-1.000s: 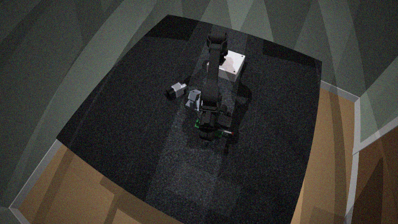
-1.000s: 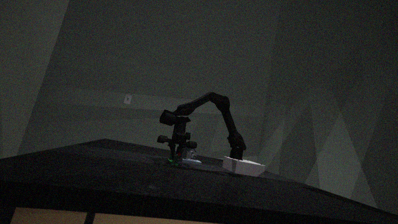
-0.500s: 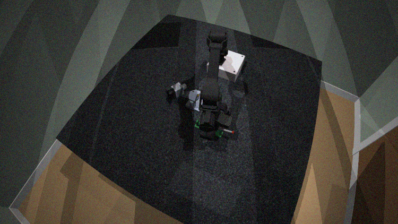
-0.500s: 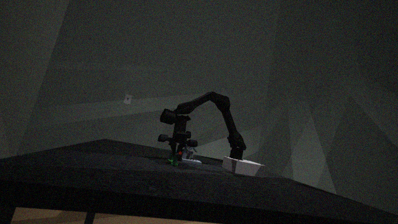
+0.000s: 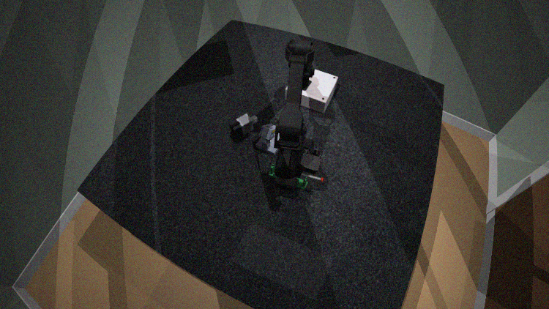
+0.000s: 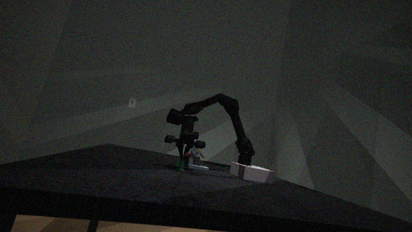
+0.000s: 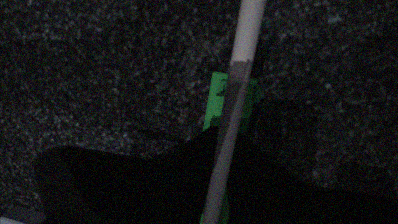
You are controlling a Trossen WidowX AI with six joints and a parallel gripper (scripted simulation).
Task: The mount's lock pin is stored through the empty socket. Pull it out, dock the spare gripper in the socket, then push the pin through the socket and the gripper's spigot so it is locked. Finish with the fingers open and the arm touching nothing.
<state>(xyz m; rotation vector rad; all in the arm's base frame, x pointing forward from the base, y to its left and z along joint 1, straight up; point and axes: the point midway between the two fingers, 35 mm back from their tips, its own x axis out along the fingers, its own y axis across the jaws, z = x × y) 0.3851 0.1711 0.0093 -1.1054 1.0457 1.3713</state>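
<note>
Now: the green pad 1 cm ahead of my gripper tip, 4 cm to the right of it and 2 cm below it. The rest, counted from my gripper tip: socket: 9 cm behind, 16 cm to the right, 1 cm above; then spare gripper: 11 cm behind, 29 cm to the right, 1 cm below.
</note>
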